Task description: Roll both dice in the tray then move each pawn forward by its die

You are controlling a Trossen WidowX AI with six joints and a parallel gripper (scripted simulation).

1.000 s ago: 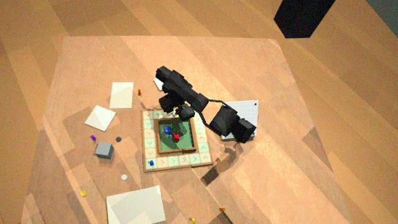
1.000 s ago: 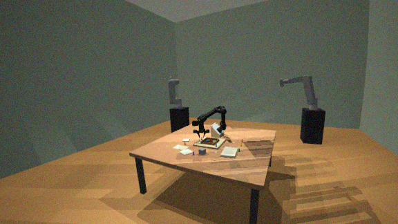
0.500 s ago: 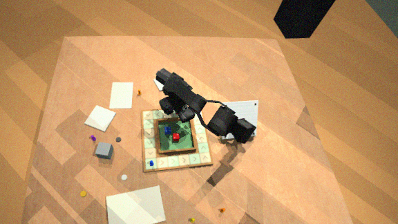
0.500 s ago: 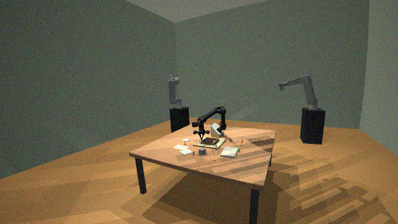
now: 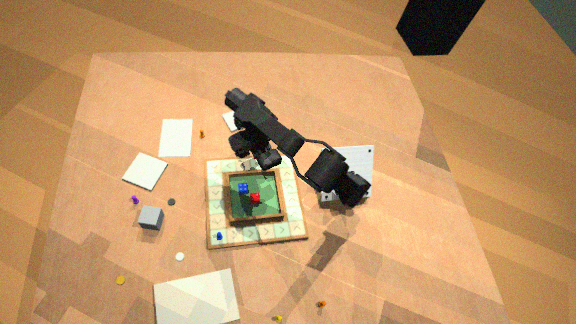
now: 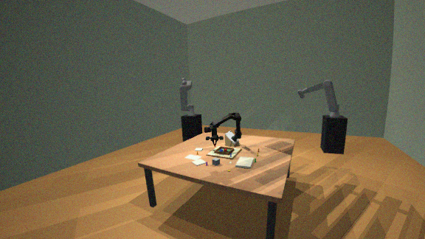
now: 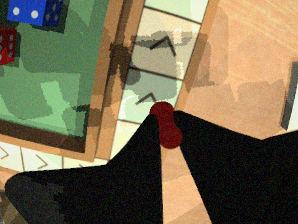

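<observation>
Now: the blue pawn 220 mm to the left of my gripper tip, 140 mm ahead of it and 30 mm below it. Also, from my gripper tip: red pawn: 10 mm above; red die: 130 mm to the left, 30 mm below, 30 mm ahead; blue die: 90 mm to the left, 60 mm ahead, 30 mm below.
</observation>
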